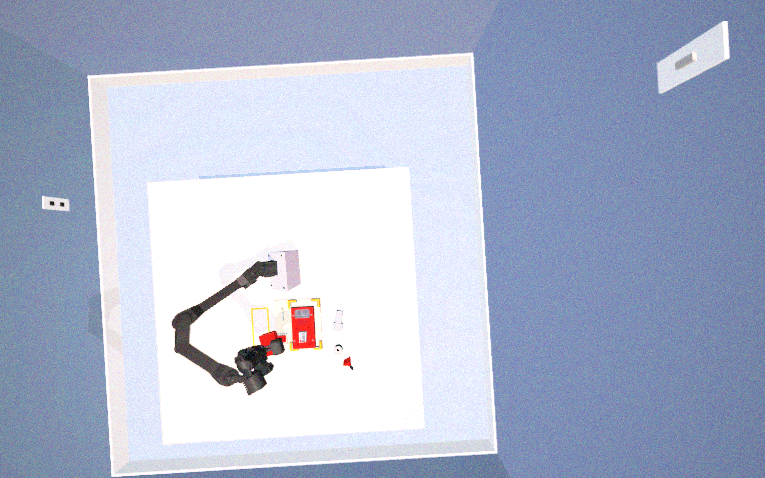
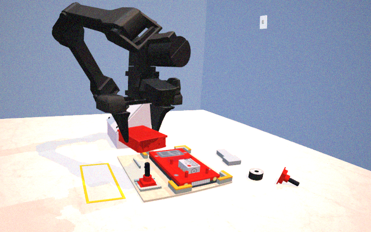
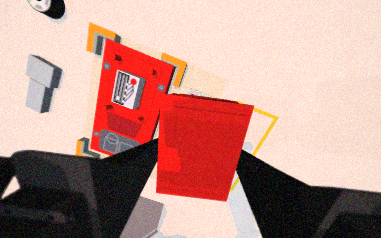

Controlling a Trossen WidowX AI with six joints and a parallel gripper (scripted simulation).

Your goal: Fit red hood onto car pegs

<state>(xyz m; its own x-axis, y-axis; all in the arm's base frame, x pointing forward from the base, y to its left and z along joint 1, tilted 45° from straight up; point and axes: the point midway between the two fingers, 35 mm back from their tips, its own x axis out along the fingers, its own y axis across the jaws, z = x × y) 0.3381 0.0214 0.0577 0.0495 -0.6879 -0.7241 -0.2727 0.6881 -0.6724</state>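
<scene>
Now: gripper tip 130 mm to the right of the white engine block, 90 mm above it and 10 mm short of it. The rest, counted from my gripper tip: black post: 80 mm below, 20 mm ahead; black wheel: 290 mm to the left, 100 mm below, 80 mm ahead; red hood: 10 mm above.
</scene>
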